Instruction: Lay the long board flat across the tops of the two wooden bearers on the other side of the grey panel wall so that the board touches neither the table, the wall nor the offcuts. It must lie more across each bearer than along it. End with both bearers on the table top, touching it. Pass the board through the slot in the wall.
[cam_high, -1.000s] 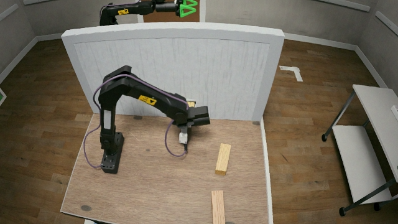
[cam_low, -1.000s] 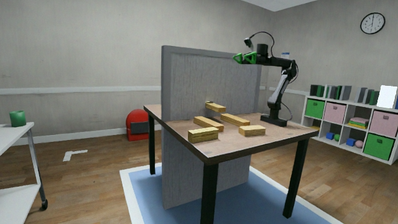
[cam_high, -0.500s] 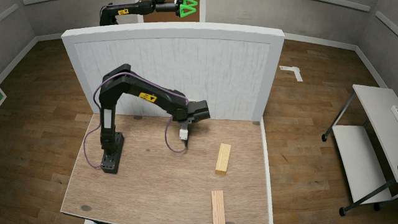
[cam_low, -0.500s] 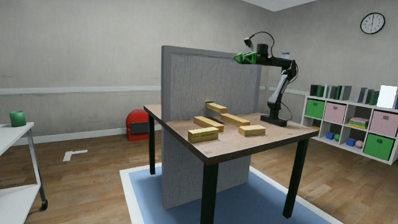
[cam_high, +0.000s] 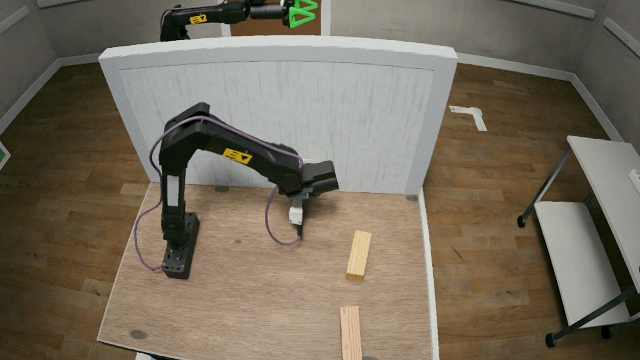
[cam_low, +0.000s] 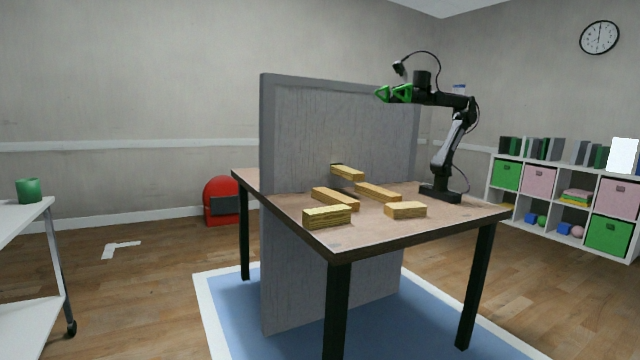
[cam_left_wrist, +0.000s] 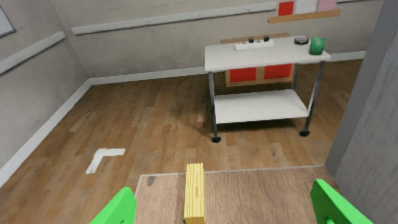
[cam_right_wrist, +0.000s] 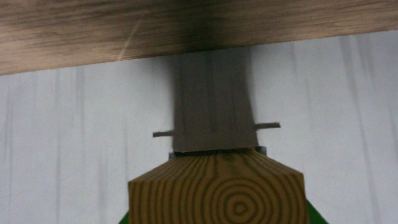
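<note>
The long board lies 2 cm behind my left hand, 28 cm to the right of it and 34 cm below it.
</note>
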